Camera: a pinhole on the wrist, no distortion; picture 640 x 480 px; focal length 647.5 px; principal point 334.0 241.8 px. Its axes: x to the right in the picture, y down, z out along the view. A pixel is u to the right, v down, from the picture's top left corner.
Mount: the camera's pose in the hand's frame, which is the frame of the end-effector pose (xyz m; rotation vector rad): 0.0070 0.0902 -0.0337 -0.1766 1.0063 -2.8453
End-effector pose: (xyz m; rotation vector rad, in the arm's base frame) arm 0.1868 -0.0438 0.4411 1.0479 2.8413 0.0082
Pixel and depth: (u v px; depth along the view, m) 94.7 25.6 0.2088
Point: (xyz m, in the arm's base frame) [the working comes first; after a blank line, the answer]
In the camera's frame: -0.0772 -0.0697 0.2088

0.1396 0.0415 0.2658
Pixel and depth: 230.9 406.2 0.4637
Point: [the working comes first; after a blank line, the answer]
In the camera's frame: -0.0738 0.1177 0.4637

-0.0841 -0.1603 0.1692
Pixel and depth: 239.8 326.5 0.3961
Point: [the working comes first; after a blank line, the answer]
In the camera's frame: -0.0576 0.0518 0.3961

-0.0035 -0.1113 0.1857
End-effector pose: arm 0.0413 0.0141 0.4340 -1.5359 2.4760 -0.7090
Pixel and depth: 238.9 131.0 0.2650
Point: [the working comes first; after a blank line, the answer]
In the camera's frame: -0.0389 -0.0453 0.2650

0.1000 -0.1313 0.2861
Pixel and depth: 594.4 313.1 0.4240
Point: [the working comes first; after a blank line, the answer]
In the camera's frame: 0.1705 0.0467 0.4240

0.3730 -0.0758 0.2872
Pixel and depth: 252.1 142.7 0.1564
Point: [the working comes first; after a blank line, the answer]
In the camera's frame: -0.0198 -0.0239 0.1564

0.0428 -0.0542 0.3444
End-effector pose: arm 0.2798 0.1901 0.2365 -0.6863 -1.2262 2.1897
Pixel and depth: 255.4 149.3 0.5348
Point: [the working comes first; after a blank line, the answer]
In the camera's frame: -0.0649 -0.0764 0.5348

-0.0683 0.1083 0.5550
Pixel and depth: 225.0 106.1 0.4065
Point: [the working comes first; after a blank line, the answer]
In the camera's frame: -0.0684 -0.0852 0.4065

-0.0125 0.1153 0.4393
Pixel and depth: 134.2 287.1 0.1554
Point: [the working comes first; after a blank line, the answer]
In the camera's frame: -0.0480 0.0109 0.1554

0.1744 0.1993 0.2641
